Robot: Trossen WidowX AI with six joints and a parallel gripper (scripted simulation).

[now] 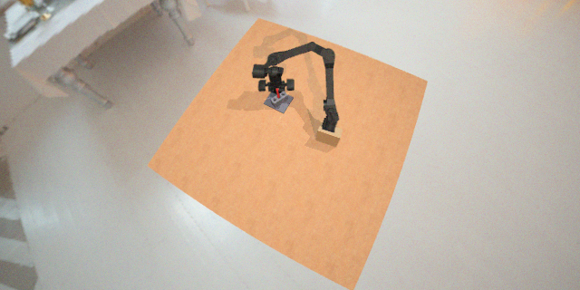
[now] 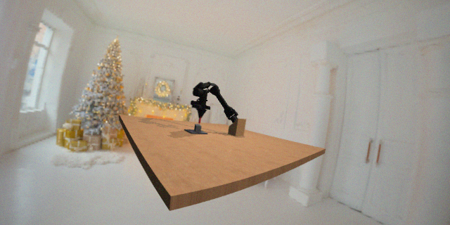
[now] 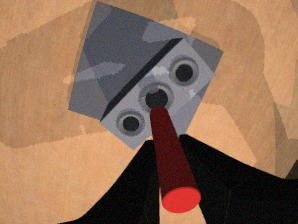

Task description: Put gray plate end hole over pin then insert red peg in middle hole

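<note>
Right now the gray plate is 10 mm to the right of my gripper tip and 70 mm below it. Round my gripper tip: red peg: right at my gripper tip; square gray base: 10 mm ahead, 100 mm below.
</note>
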